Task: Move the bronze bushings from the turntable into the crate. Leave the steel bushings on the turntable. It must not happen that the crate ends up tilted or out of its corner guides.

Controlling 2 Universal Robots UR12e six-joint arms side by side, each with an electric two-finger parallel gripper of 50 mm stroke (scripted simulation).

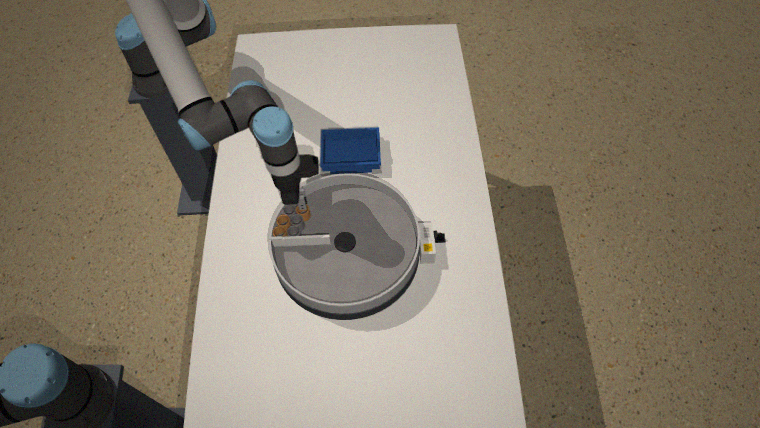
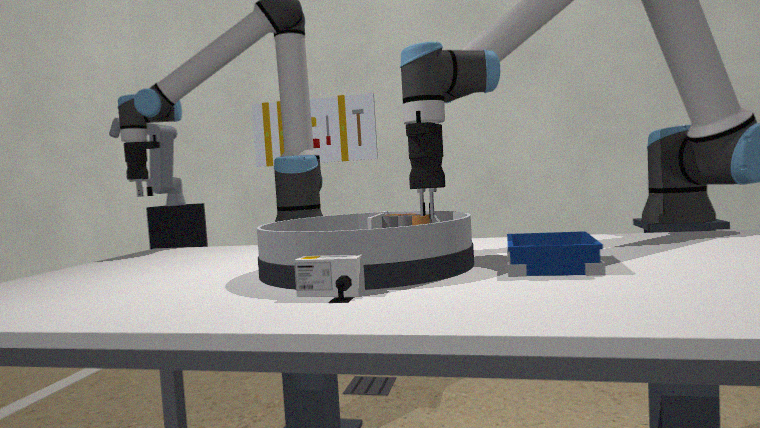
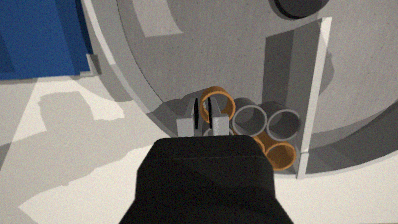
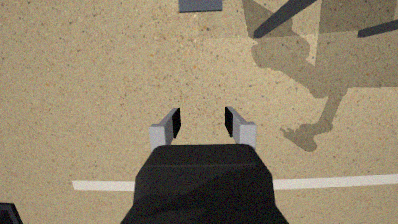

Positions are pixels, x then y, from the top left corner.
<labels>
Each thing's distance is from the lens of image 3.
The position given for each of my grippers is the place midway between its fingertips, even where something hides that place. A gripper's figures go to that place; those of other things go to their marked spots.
my left gripper (image 3: pixel 203 107): 0.17 m
bronze bushing (image 3: pixel 283 156): 0.23 m
</labels>
